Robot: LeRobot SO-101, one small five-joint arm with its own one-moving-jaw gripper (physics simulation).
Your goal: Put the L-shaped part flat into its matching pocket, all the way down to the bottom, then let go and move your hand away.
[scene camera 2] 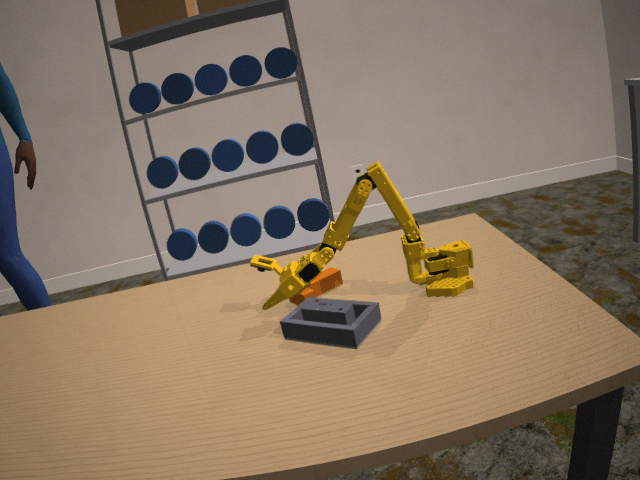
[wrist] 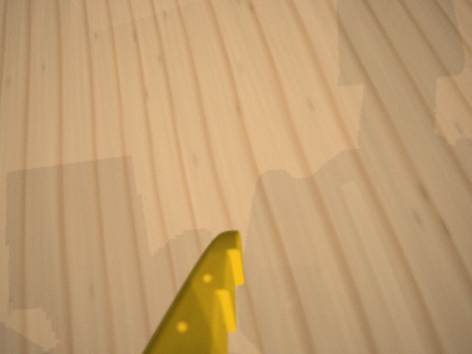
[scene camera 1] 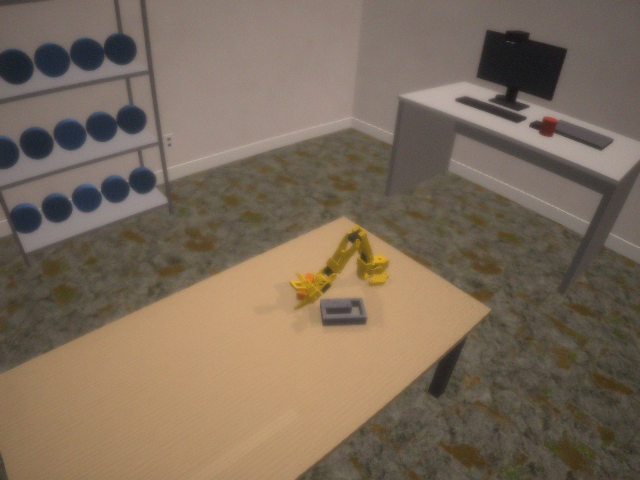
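Where they show: end effector, tool point: (scene camera 2: pixel 264 307) (wrist: pixel 241 249) (scene camera 1: pixel 294 308); arm's base, origin of the base link: (scene camera 2: pixel 435 286) (scene camera 1: pixel 368 279).
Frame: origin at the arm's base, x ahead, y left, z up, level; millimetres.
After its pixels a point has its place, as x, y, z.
The orange L-shaped part (scene camera 1: pixel 309 277) {187, -114, 30} (scene camera 2: pixel 329 281) {187, -97, 18} lies on the table behind the grey pocket block, partly hidden by the gripper in both scene views. The dark grey block (scene camera 1: pixel 343 320) {234, 105, 25} (scene camera 2: pixel 319 334) {225, 111, 20} has a raised inner piece that leaves an L-shaped pocket open at the top; no orange shows in it. My gripper (scene camera 1: pixel 293 295) {316, -36, 21} (scene camera 2: pixel 258 285) is fully open and empty, low over the table at the left of the block, in front of the orange part. In the wrist view one notched jaw (wrist: pixel 212 305) {306, -31, 37} shows over bare wood; the orange part does not show there.
The arm's yellow base (scene camera 1: pixel 373 268) {-1, 13, 58} (scene camera 2: pixel 448 273) {-24, 12, 26} stands on the wooden table (scene camera 1: pixel 180 382) {739, -20, 0} (scene camera 2: pixel 180 403) {453, 207, 0}, to the right of and behind the block. A shelf rack (scene camera 1: pixel 156 105) (scene camera 2: pixel 308 108) with blue discs and a white desk (scene camera 1: pixel 467 93) stand away from the table.
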